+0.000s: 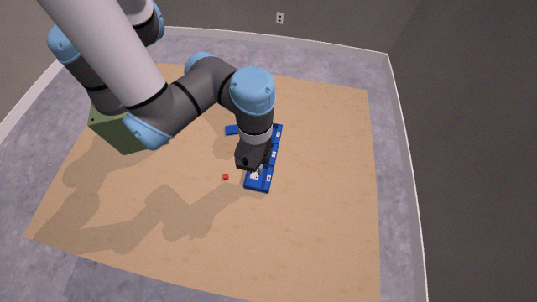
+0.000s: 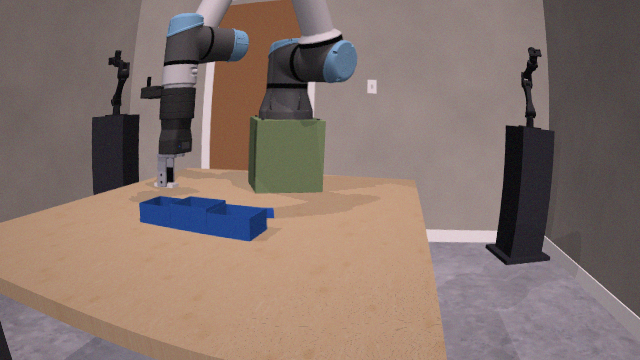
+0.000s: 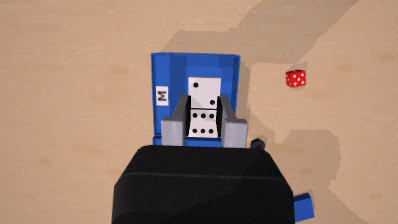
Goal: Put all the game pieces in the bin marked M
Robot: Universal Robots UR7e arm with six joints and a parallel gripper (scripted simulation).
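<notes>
Now: hand 1 cm above the white domino. Round my hand: blue three-part bin: 8 cm to the left, 6 cm below, 3 cm ahead; then red die: 10 cm behind, 8 cm below, 1 cm to the left; then flat blue tile: 19 cm to the left, 9 cm behind, 8 cm below.
</notes>
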